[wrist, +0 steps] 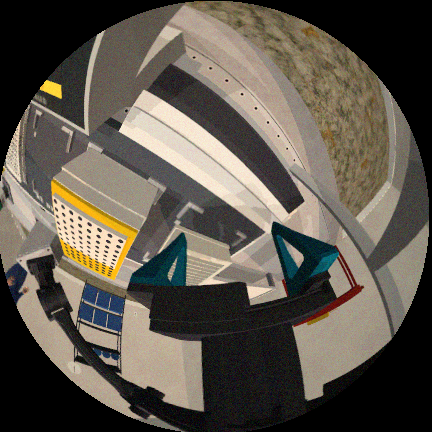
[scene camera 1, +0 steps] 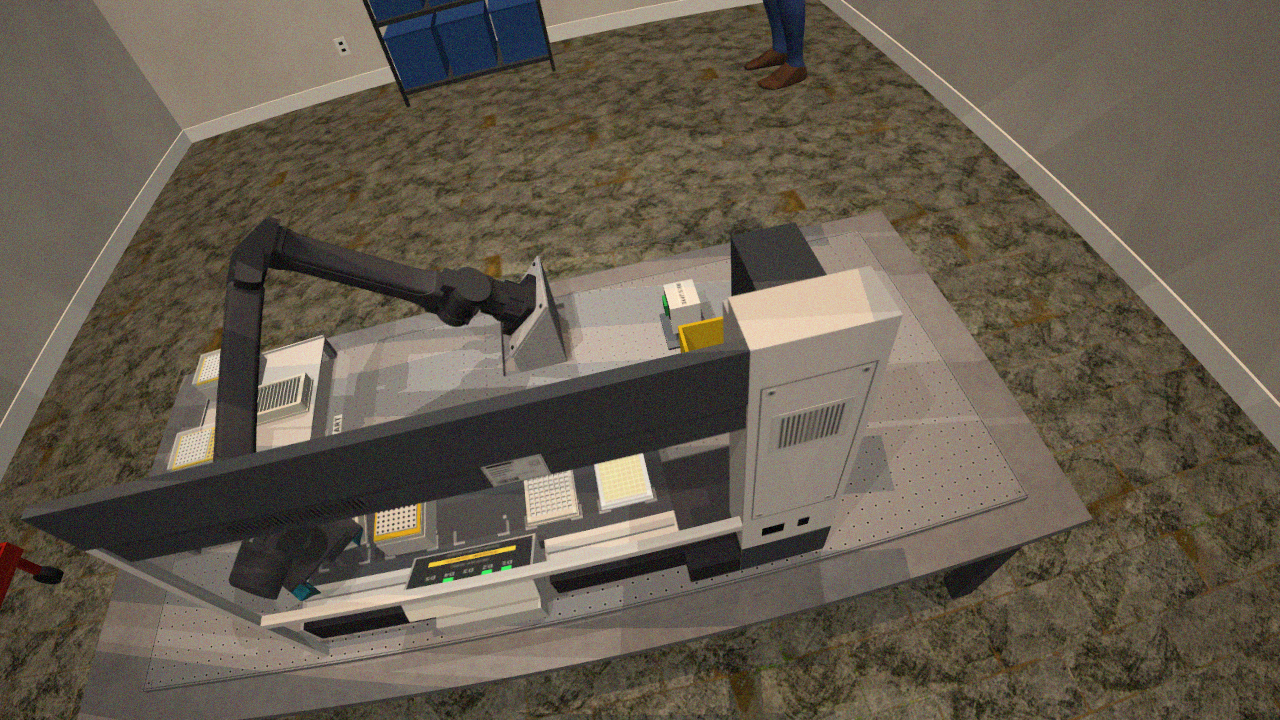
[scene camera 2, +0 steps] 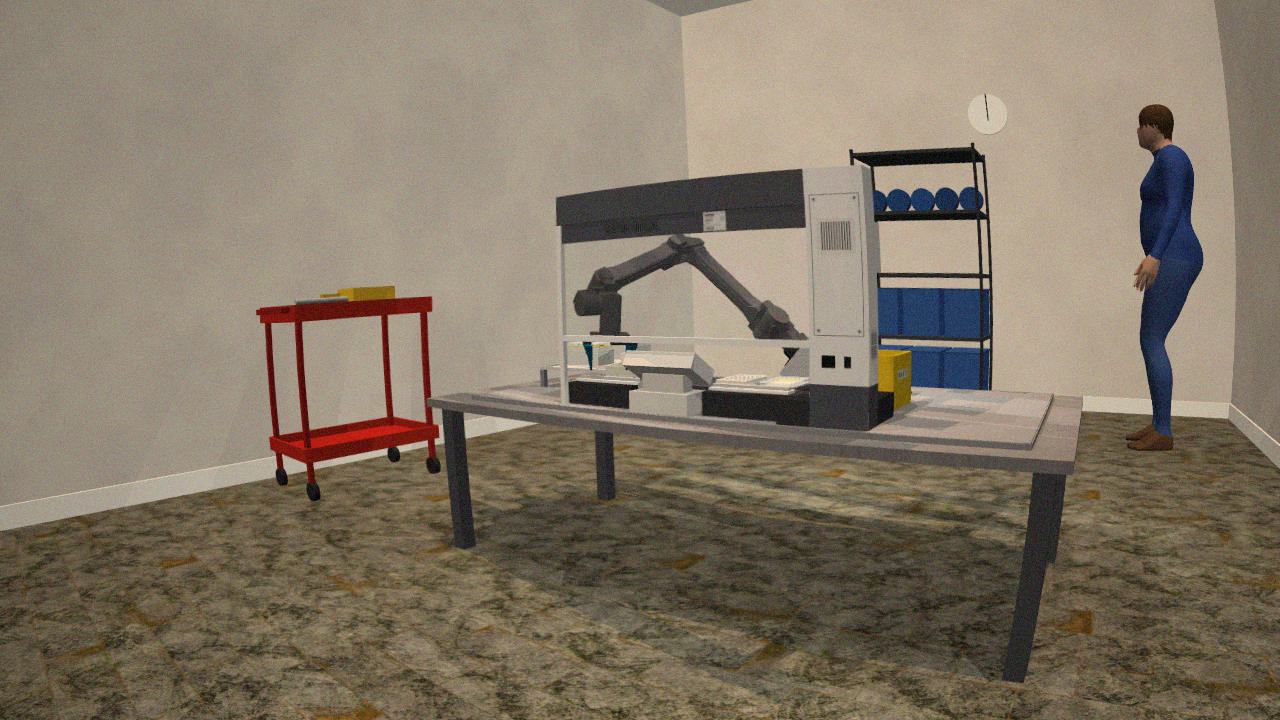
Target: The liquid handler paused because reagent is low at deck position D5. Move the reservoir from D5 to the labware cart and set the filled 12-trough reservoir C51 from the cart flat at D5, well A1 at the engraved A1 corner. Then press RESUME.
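Places are measured from the arm's base along level axes (x ahead, y left, z up), in millimetres.
Where they show: gripper, fingertip midpoint: (wrist: 229, 231) (scene camera 1: 337, 567) (scene camera 2: 608, 370); arm's base, origin of the base link: (wrist: 40, 262) (scene camera 1: 522, 306) (scene camera 2: 803, 353).
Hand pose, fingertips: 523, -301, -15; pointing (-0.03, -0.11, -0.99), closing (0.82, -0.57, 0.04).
Each offset is from my fingertips to the top centre of the thing, as dx, dy, dz.
My gripper (scene camera 1: 331, 562) (scene camera 2: 611, 358) (wrist: 229, 231) is open and empty, its teal fingers pointing down over the D5 end of the deck. A pale, striped trough reservoir @[-103, -22, +12] (wrist: 205, 257) appears to stand at D5, between and beyond the fingers in the wrist view; the near finger and gripper body partly hide it. Two corner marks show in front of it, and its exact seating is unclear. Another striped reservoir @[-385, -237, +7] (scene camera 1: 281, 396) stands on the white labware cart (scene camera 1: 284, 434). No C51 label is readable. The touchscreen (scene camera 1: 469, 562) shows a yellow bar; a RESUME button is not legible.
A yellow-rimmed tip box (scene camera 1: 398, 521) (wrist: 92, 232) stands tall beside D5. Two plates (scene camera 1: 550, 497) (scene camera 1: 623, 480) stand farther along the deck. The dark overhead beam (scene camera 1: 537, 425) and front rail (scene camera 1: 644, 535) cross near the arm. Yellow-rimmed racks @[-255, -353, +46] (scene camera 1: 192, 447) stand beside the cart.
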